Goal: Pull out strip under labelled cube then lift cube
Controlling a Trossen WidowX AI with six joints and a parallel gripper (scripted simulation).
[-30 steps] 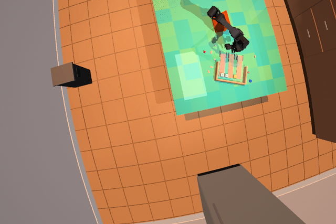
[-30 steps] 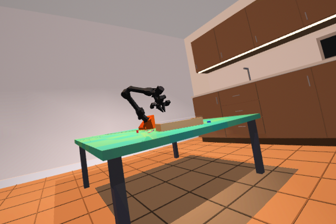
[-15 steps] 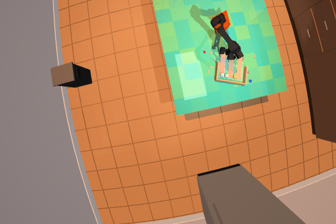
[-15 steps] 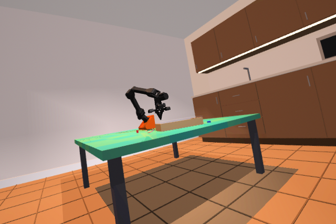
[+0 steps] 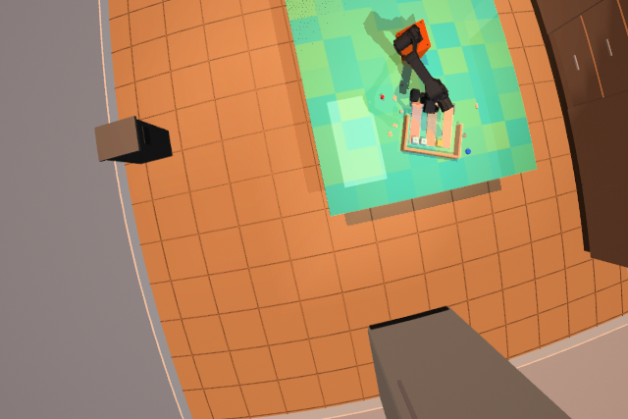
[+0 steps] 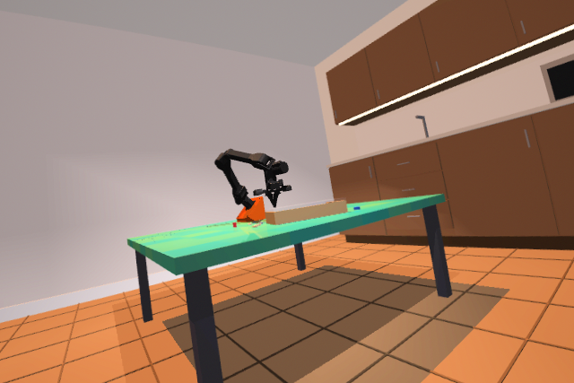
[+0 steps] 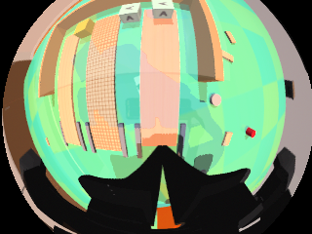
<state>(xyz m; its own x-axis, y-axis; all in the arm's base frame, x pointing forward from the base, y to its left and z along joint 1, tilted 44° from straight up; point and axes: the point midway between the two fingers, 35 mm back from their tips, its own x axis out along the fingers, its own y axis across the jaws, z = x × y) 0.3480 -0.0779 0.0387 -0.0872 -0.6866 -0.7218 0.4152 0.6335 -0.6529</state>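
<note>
My gripper tip is now 8 cm short of the strip, 4 cm to the left of it and 6 cm above it.
</note>
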